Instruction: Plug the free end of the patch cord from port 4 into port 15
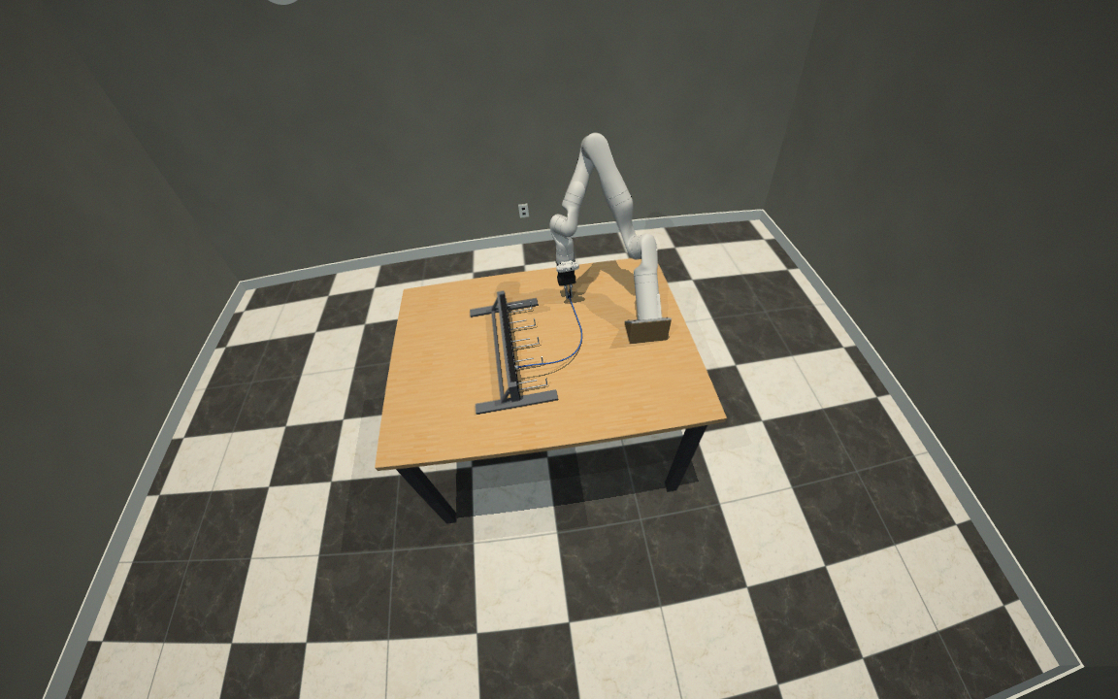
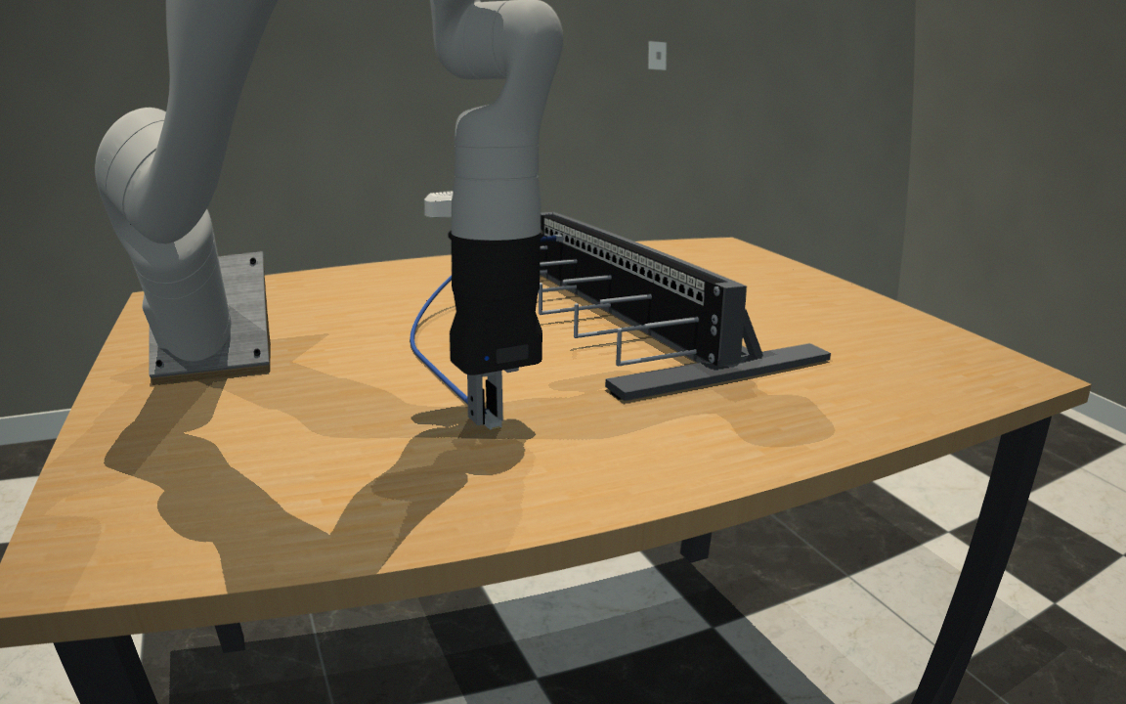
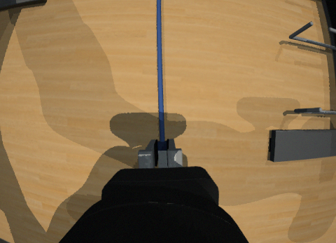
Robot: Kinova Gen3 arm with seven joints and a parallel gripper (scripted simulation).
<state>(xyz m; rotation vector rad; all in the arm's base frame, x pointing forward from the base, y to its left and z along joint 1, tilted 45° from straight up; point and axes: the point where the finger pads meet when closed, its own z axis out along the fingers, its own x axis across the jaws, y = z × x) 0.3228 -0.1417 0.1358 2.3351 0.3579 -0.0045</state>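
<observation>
Right now the plug is 10 mm to the right of my hand and 10 mm below it.
</observation>
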